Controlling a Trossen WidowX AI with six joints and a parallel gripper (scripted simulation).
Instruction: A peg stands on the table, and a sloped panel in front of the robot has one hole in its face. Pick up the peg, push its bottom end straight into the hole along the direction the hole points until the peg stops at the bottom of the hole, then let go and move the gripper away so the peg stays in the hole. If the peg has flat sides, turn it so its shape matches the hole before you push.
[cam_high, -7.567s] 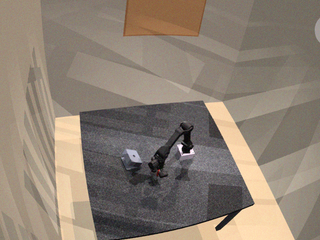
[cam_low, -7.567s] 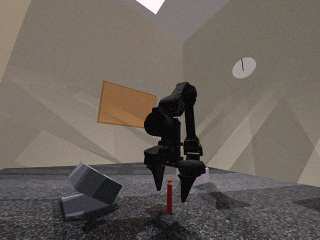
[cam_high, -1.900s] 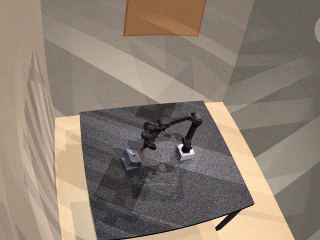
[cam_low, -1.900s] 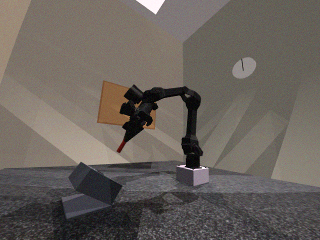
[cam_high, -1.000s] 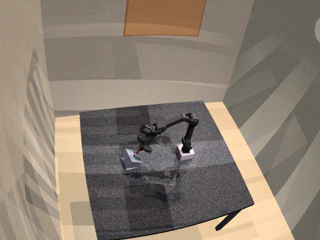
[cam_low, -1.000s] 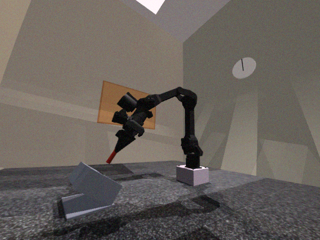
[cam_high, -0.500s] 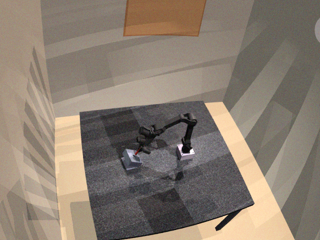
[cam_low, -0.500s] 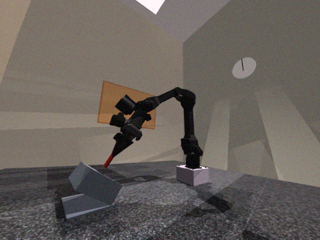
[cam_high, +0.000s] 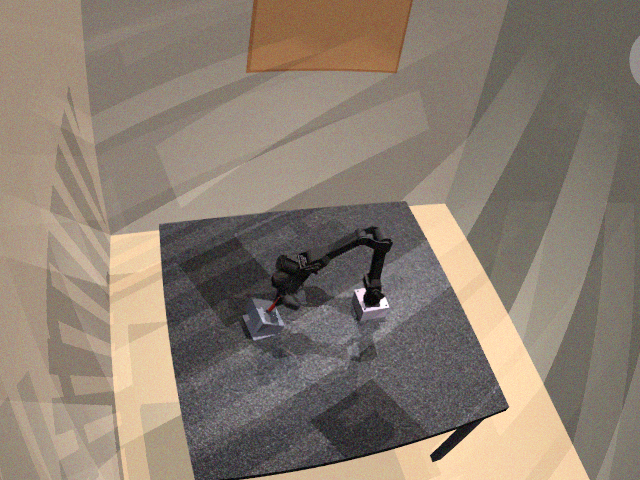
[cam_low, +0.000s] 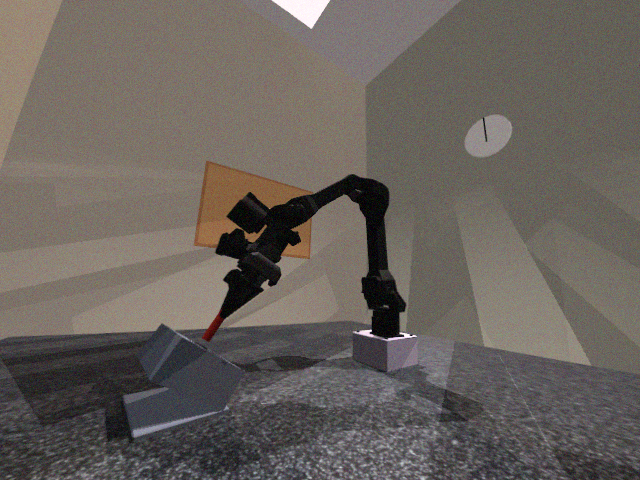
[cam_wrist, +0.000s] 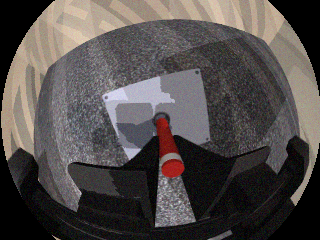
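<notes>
Right now my gripper tip is 70 mm above the grey sloped panel, 40 mm short of it and 10 mm to the right of it. From my gripper tip the other things lie so: red round peg (10 mm behind, 10 mm above).
</notes>
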